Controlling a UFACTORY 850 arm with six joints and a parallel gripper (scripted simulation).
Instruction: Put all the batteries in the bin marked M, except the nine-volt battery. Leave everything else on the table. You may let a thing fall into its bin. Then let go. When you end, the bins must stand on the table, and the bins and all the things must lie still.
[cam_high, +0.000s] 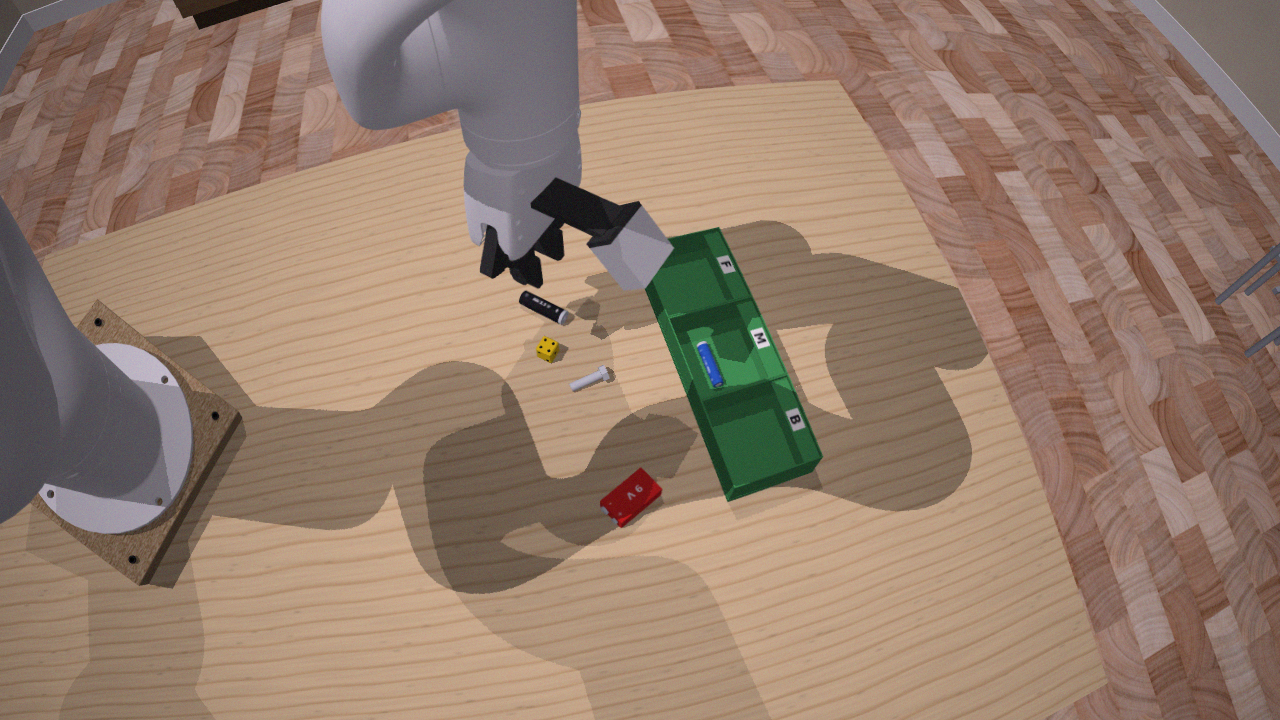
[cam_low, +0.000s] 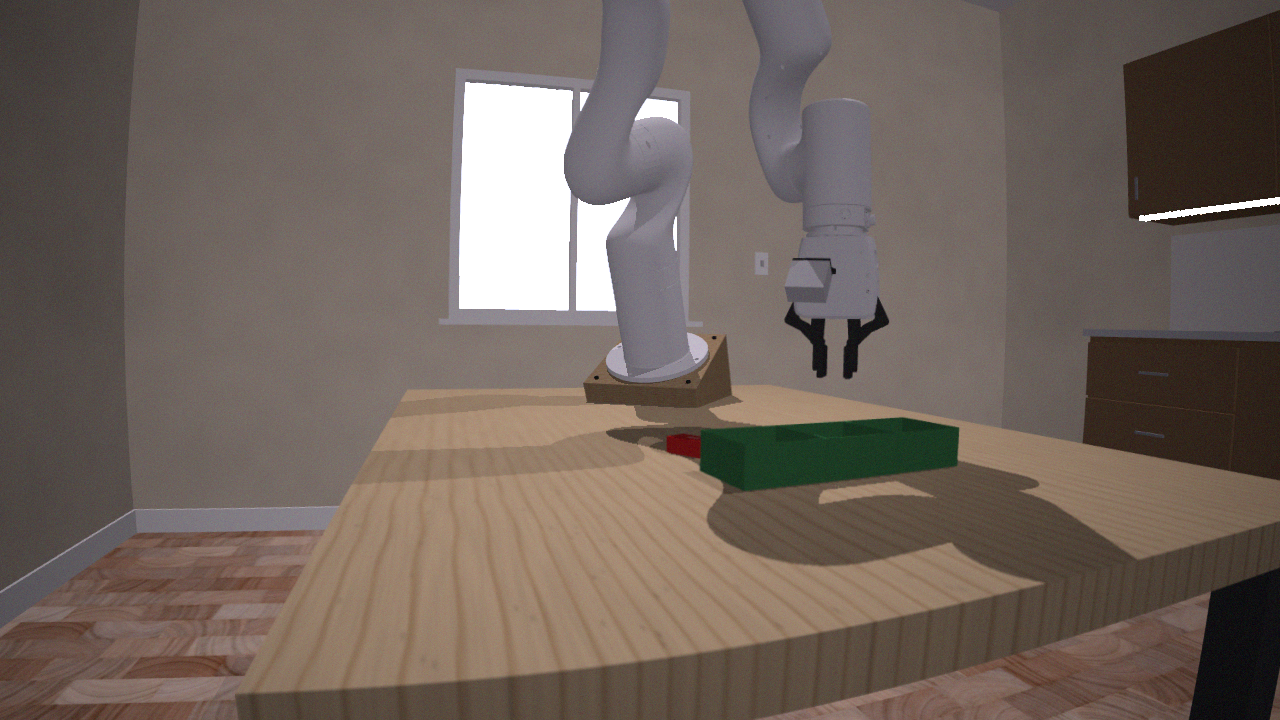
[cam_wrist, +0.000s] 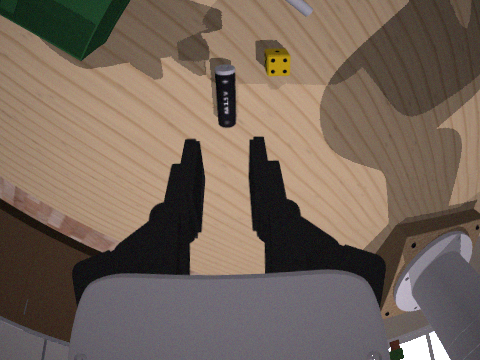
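Right now my hand is 9 cm above the black battery. From my hand the other things lie so: yellow die: 9 cm below, 5 cm to the right; then white bolt: 9 cm below, 8 cm to the right, 4 cm ahead; then blue battery: 14 cm ahead, 8 cm to the right, 8 cm below.
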